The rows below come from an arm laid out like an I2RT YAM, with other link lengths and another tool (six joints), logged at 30 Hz.
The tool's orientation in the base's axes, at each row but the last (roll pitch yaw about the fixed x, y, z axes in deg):
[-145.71, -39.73, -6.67]
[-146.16, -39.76, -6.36]
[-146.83, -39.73, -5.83]
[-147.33, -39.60, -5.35]
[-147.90, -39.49, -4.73]
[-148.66, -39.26, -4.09]
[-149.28, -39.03, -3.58]
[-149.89, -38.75, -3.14]
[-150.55, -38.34, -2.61]
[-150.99, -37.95, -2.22]
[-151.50, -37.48, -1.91]
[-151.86, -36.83, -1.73]
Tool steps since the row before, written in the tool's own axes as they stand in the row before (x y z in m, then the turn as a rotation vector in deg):
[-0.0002, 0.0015, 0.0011, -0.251, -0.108, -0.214]
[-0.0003, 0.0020, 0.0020, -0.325, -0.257, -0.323]
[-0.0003, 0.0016, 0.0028, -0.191, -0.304, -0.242]
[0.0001, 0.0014, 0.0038, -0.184, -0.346, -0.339]
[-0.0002, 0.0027, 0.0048, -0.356, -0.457, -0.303]
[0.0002, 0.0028, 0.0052, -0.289, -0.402, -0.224]
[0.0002, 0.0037, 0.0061, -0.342, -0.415, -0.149]
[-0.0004, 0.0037, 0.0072, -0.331, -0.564, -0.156]
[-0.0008, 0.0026, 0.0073, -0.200, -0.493, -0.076]
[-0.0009, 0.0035, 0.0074, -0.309, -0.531, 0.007]
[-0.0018, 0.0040, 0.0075, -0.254, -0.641, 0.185]
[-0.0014, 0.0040, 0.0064, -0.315, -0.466, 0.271]
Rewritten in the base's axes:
[0.0009, -0.0007, -0.0015, -0.346, 0.009, 0.022]
[0.0015, -0.0007, -0.0023, -0.506, 0.090, 0.108]
[0.0018, 0.0000, -0.0027, -0.368, 0.160, 0.162]
[0.0027, 0.0006, -0.0030, -0.431, 0.149, 0.247]
[0.0034, 0.0000, -0.0044, -0.572, 0.274, 0.159]
[0.0039, 0.0000, -0.0044, -0.460, 0.260, 0.127]
[0.0046, -0.0004, -0.0054, -0.461, 0.310, 0.049]
[0.0048, 0.0002, -0.0066, -0.496, 0.437, 0.119]
[0.0042, 0.0011, -0.0065, -0.330, 0.407, 0.118]
[0.0043, 0.0004, -0.0070, -0.380, 0.483, 0.008]
[0.0037, -0.0001, -0.0078, -0.267, 0.661, -0.041]
[0.0034, -0.0006, -0.0069, -0.224, 0.546, -0.204]

